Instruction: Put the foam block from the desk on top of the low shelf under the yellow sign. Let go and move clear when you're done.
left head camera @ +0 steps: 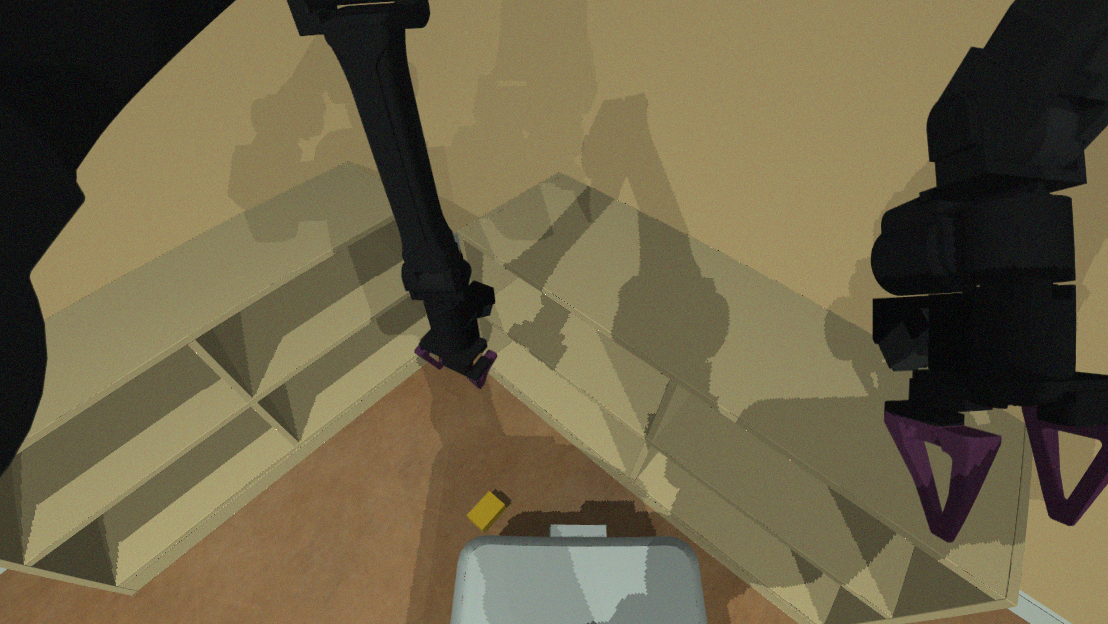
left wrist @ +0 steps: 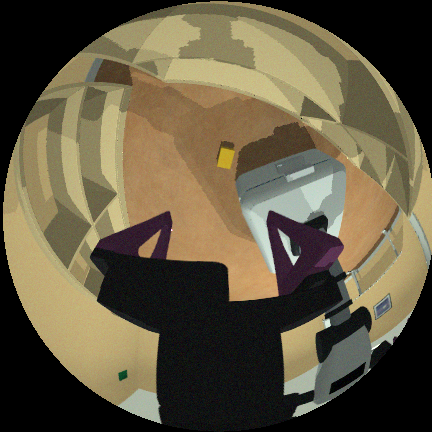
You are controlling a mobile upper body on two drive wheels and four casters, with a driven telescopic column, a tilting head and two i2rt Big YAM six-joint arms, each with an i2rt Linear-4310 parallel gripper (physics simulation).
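Frame: origin at the left arm's base, x ahead, y left, z up, level; centimetres.
Seen in the pictures: left gripper, fingertip midpoint: [left head camera: 461, 376] [left wrist: 218, 215]; right gripper, fingertip midpoint: [left head camera: 1003, 530].
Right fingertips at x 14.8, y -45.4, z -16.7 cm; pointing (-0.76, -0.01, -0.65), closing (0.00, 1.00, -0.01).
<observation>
A point is followed by its place in that frame.
A small yellow block [left head camera: 486, 510] @(x 42.9, y 1.4, z -111.0 cm) [left wrist: 225, 158] @(x 42.9, y 1.6, z -111.0 cm), which looks like the foam block, lies on the brown floor near the robot's base. My left gripper [left head camera: 459, 373] @(x 53.2, y 0.8, z -58.9 cm) [left wrist: 218, 215] @(x 53.2, y 0.8, z -58.9 cm) is open and empty; in the head view it appears over the corner between two shelf units, apart from the block. My right gripper [left head camera: 1009, 530] @(x 14.8, y -45.4, z -16.7 cm) is open, with its fingers apart, over the right end of the right shelf unit. One pale low shelf unit [left head camera: 139, 337] @(x 56.8, y 73.1, z -54.5 cm) is at the left and another [left head camera: 783, 333] @(x 60.9, y -62.1, z -54.5 cm) at the right. The yellow sign does not show, so I cannot tell which unit it marks.
The robot's pale grey base [left head camera: 527, 589] @(x 21.0, y -11.8, z -89.5 cm) [left wrist: 260, 215] @(x 24.1, y -2.6, z -89.5 cm) stands close beside the block. Both shelf units have open compartments with dividers and meet near a corner. Tan walls rise behind them. Arm shadows fall across the shelves and floor.
</observation>
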